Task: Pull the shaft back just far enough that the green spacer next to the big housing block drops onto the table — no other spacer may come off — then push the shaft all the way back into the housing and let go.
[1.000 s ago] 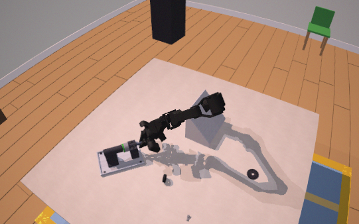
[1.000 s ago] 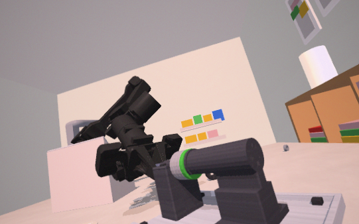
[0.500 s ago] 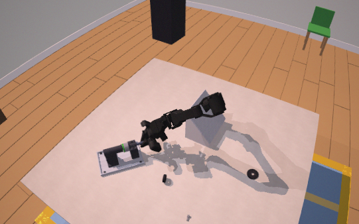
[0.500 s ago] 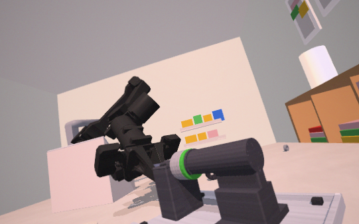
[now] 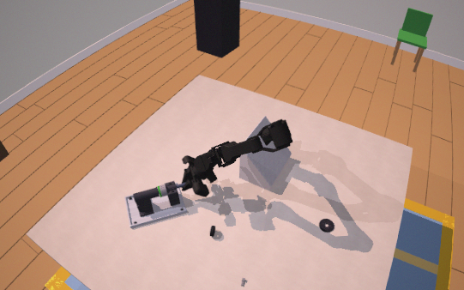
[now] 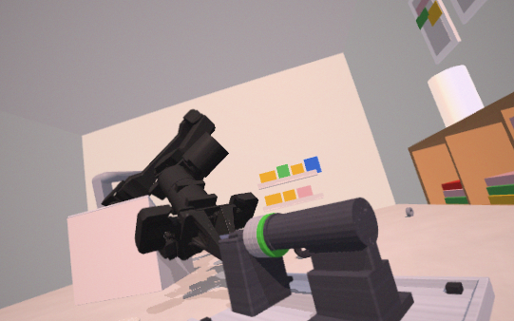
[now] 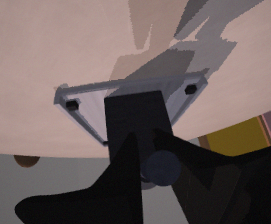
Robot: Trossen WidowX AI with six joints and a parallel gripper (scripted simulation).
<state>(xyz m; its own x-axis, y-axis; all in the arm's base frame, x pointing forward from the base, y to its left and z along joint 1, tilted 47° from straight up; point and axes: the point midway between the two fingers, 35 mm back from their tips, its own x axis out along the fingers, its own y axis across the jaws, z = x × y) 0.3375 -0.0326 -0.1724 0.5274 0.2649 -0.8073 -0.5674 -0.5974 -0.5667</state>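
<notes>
Right now the shaft is 40 mm ahead of my gripper tip, 20 mm to the right of it and 20 mm above it. From my gripper tip the other things lie so: green spacer: 70 mm ahead, 50 mm to the right, 20 mm above; then dark ring: 200 mm to the left, 70 mm ahead, 40 mm below.
</notes>
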